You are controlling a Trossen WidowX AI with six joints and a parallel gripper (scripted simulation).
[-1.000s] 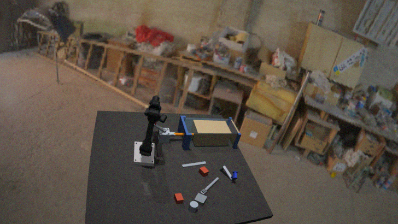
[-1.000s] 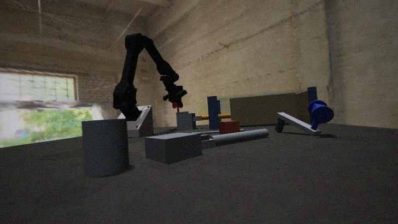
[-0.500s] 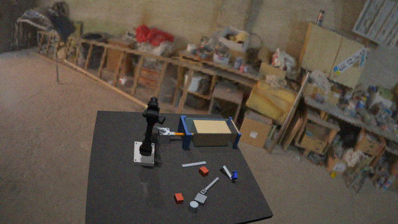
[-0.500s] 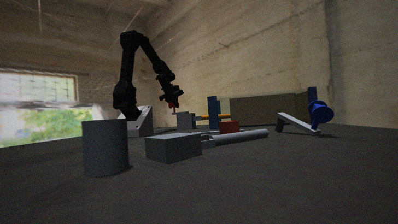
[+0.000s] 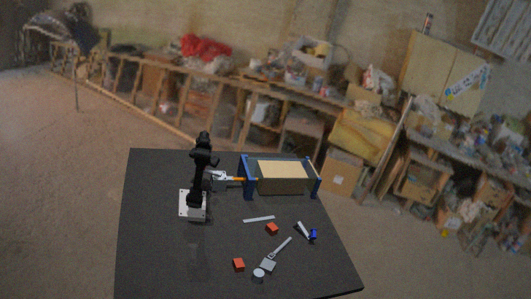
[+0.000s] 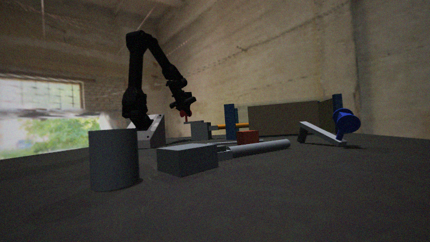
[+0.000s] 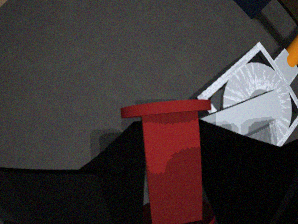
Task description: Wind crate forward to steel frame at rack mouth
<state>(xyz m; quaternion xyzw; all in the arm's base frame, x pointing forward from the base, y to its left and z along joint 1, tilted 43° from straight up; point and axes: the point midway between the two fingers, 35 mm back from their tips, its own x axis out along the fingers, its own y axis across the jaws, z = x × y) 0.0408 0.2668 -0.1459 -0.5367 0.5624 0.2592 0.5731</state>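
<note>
My gripper tip is 10 cm above the grey winch, 8 cm short of it and 5 cm to the left of it. Round my gripper tip: red knob (2 cm to the right, 1 cm behind); then grey bar (34 cm ahead, 30 cm to the right, 13 cm below); then clear-panelled cubby (49 cm ahead, 2 cm to the left, 2 cm below).
</note>
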